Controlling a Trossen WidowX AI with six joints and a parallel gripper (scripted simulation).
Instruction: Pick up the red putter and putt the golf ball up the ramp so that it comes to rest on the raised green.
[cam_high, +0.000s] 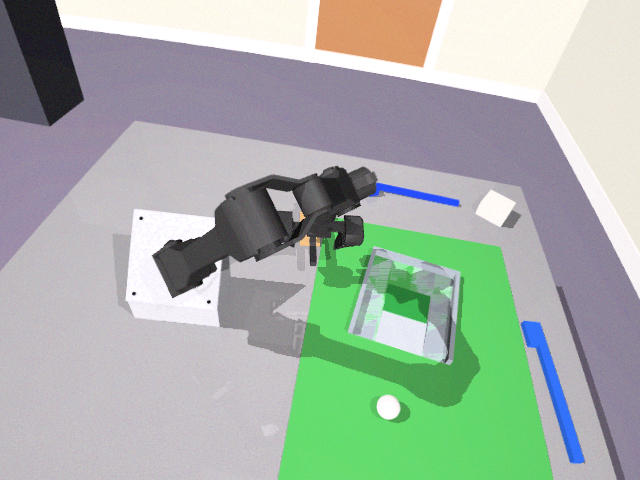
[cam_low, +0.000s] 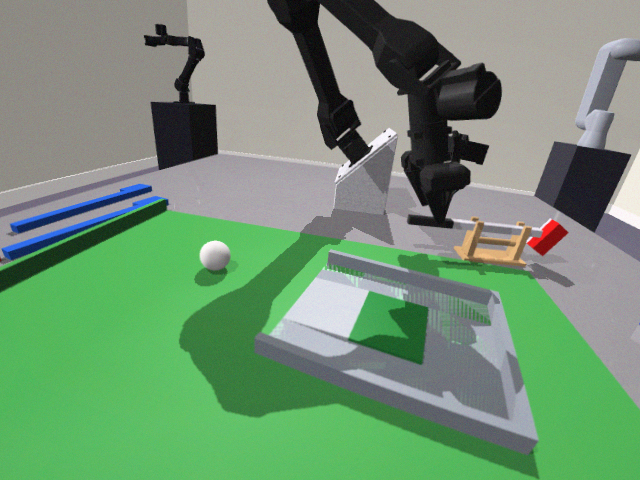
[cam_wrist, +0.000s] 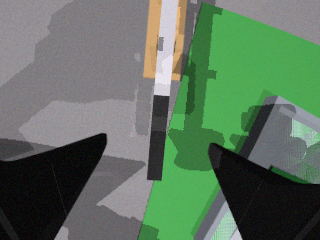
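The red putter is 11 cm to the left of my gripper tip, 3 cm behind it and 2 cm below it. Round my gripper tip: mat (26 cm ahead, 17 cm to the right, 7 cm below); white golf ball (30 cm to the right, 20 cm ahead, 5 cm below); white cube (48 cm ahead, 35 cm to the left, 5 cm below).
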